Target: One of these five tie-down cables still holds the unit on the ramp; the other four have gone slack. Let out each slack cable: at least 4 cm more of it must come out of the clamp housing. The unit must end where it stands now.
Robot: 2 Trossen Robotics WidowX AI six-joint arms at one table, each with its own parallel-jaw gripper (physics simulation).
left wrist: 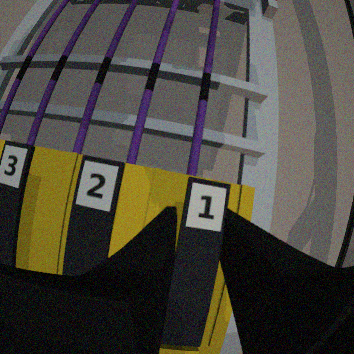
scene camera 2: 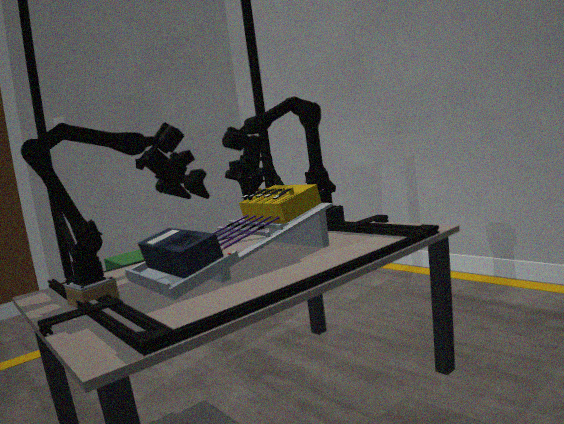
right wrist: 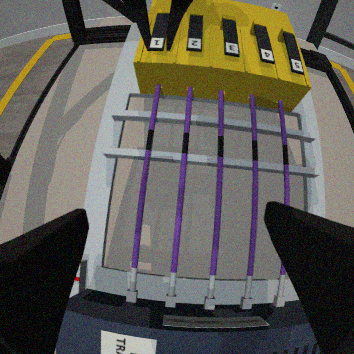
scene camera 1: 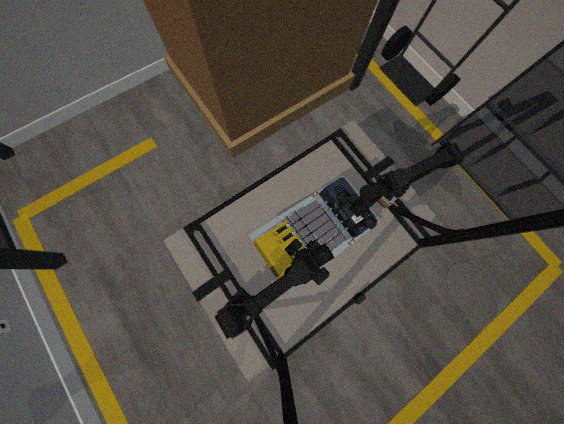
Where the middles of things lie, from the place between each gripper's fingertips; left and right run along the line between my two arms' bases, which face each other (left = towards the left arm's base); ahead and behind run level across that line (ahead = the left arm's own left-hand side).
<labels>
My right gripper is now 210 mm to the right of the lever (left wrist: pixel 201 229), 40 mm past it and 20 mm above it.
Right now the lever is 2 cm to the left of my left hand and 2 cm above it.
</labels>
